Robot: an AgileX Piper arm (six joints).
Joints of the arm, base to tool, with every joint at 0 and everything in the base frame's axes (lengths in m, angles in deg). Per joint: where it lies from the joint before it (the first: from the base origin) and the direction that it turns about. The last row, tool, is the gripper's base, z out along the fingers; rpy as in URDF.
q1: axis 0 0 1 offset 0.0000 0.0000 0.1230
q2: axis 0 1 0 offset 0.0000 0.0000 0.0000
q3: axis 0 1 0 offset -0.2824 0.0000 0.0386
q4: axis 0.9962 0 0.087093 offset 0.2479 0.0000 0.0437
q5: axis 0 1 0 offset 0.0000 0.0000 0.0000
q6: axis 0.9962 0 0.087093 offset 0.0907 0.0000 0.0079
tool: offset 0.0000 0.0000 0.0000 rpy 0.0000 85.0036 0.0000
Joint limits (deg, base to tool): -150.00..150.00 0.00..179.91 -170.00..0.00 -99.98..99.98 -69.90..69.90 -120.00..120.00
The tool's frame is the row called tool.
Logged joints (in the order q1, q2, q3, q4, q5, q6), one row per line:
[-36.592, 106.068, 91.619, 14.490, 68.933, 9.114]
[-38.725, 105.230, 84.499, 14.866, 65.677, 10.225]
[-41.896, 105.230, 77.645, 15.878, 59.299, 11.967]
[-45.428, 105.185, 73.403, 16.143, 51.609, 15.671]
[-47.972, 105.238, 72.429, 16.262, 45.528, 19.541]
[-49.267, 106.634, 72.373, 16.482, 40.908, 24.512]
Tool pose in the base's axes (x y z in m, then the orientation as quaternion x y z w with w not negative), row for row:
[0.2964, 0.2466, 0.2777, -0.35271, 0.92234, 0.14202, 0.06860]
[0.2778, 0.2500, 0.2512, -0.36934, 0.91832, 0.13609, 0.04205]
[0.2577, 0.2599, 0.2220, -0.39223, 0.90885, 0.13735, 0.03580]
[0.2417, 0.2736, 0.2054, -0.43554, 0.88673, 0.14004, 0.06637]
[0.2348, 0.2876, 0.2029, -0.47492, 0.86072, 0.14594, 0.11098]
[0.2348, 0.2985, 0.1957, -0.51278, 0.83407, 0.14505, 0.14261]
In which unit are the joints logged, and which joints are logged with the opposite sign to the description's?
The joints are logged in degrees. Opposite sign: q1, q3, q6.
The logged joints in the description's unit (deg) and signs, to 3 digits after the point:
[36.592, 106.068, -91.619, 14.490, 68.933, -9.114]
[38.725, 105.230, -84.499, 14.866, 65.677, -10.225]
[41.896, 105.230, -77.645, 15.878, 59.299, -11.967]
[45.428, 105.185, -73.403, 16.143, 51.609, -15.671]
[47.972, 105.238, -72.429, 16.262, 45.528, -19.541]
[49.267, 106.634, -72.373, 16.482, 40.908, -24.512]

